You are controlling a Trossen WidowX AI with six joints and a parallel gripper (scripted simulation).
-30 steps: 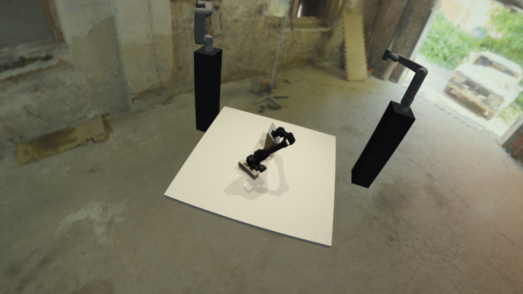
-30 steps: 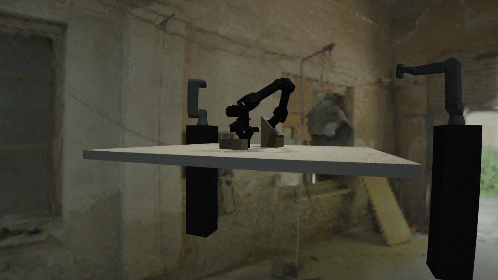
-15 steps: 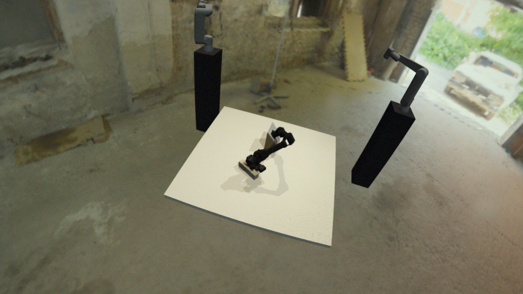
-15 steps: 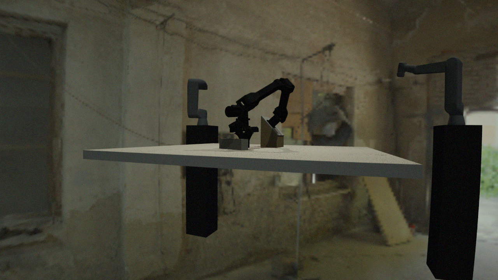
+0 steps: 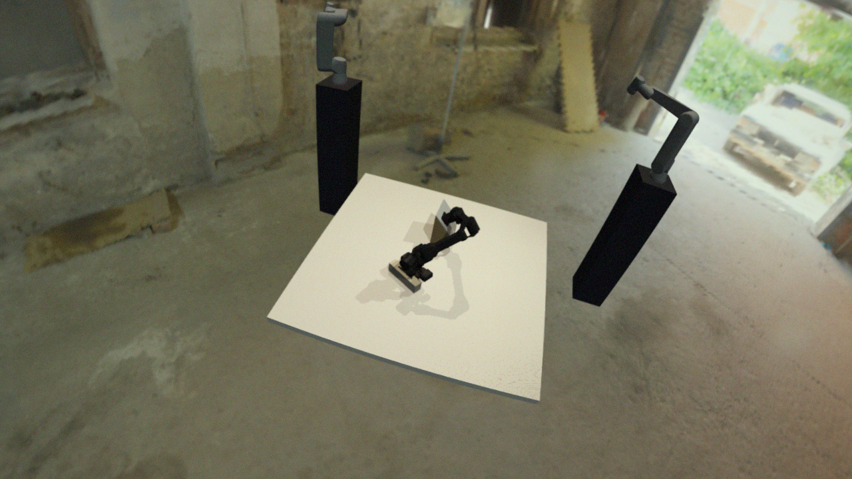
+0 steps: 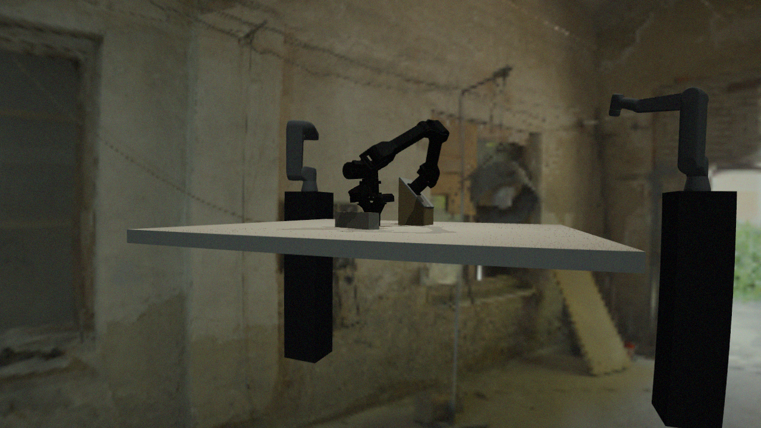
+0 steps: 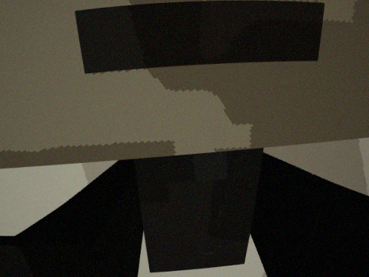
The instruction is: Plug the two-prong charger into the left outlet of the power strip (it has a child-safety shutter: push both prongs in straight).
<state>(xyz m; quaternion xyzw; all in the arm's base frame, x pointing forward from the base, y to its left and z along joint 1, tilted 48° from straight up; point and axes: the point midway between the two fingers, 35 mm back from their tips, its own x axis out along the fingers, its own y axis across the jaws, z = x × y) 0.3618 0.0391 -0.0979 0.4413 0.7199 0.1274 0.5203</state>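
My gripper tip is 10 mm short of the charger, 10 mm to the left of it and 10 mm below it.
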